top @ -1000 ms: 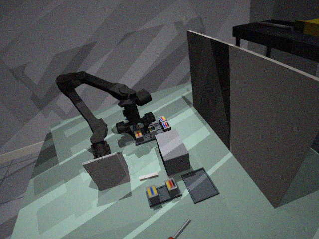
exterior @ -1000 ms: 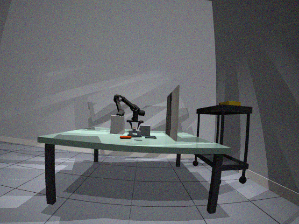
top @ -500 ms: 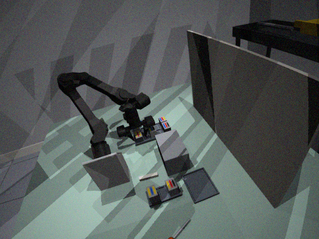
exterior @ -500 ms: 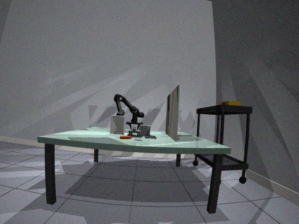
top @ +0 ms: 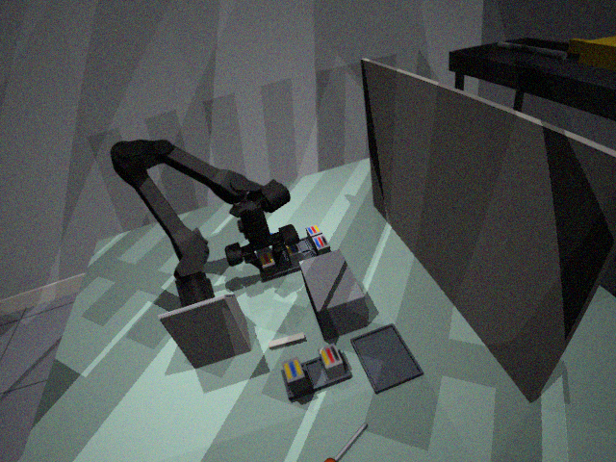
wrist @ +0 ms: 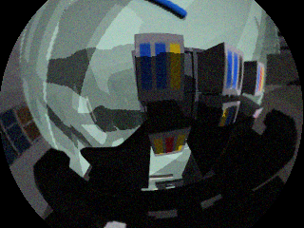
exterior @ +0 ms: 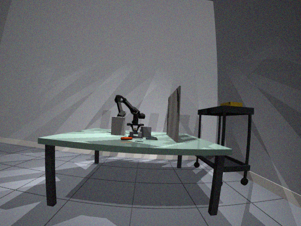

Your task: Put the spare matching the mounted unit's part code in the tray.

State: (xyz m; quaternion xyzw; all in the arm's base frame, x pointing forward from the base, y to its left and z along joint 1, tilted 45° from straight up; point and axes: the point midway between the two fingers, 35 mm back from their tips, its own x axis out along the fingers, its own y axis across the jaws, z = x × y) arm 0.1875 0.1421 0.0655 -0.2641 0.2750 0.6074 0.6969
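Now: gripper tip 130 mm short of the dark flat tray, 370 mm to the left of it and 10 mm above it. Round my gripper tip: spare: 30 mm above; blue pen: 20 mm ahead, 190 mm to the left, 10 mm below; mounted unit: 100 mm ahead, 190 mm to the right, 30 mm above.
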